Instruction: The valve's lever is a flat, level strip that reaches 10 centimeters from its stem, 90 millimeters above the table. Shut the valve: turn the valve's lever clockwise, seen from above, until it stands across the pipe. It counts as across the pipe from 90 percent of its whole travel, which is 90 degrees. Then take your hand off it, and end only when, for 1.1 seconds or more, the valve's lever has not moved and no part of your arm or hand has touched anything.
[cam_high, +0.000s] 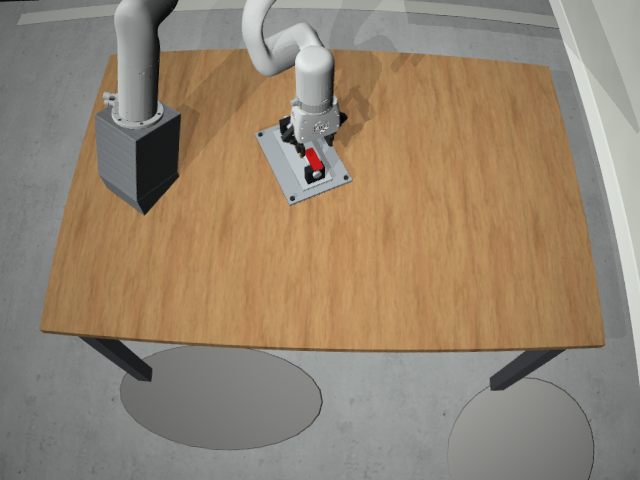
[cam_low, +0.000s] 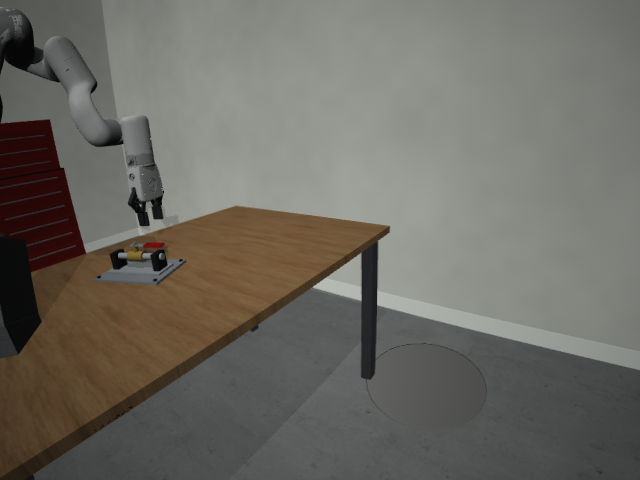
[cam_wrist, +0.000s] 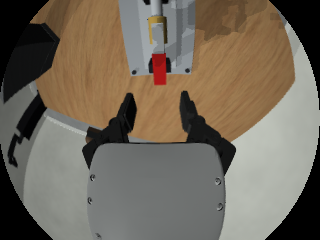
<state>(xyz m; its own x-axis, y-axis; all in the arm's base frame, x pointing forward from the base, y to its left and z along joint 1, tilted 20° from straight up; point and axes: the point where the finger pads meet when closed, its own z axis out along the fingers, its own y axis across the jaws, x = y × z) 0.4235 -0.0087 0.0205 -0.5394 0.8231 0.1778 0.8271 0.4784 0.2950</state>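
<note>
The valve lever is 90 mm below my hand, 40 mm to the left of it and 20 mm behind it.
</note>
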